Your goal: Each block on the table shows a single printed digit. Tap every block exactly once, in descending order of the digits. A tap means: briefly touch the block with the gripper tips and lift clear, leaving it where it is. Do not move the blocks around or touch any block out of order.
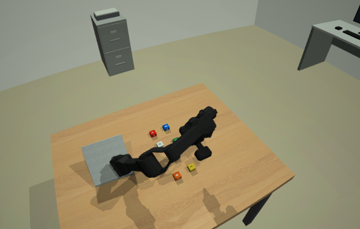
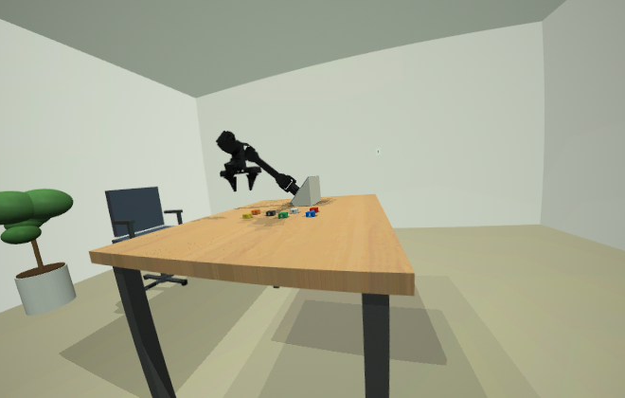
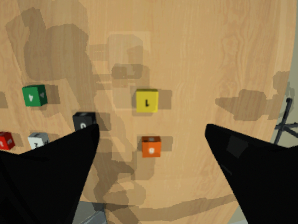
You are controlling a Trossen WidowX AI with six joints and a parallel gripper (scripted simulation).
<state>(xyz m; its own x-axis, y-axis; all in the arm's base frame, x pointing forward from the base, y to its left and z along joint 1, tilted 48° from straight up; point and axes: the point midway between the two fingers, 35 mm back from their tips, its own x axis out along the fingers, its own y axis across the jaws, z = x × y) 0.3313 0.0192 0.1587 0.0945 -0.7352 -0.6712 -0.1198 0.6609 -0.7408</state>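
My gripper tip is now 50 mm past the blue block, 300 mm to the right of it and 120 mm above it. From my gripper tip the other things lie so: orange block 90 mm behind, 20 mm to the right, 120 mm below; yellow block 10 mm behind, 120 mm below; black block 60 mm behind, 90 mm to the left, 120 mm below.
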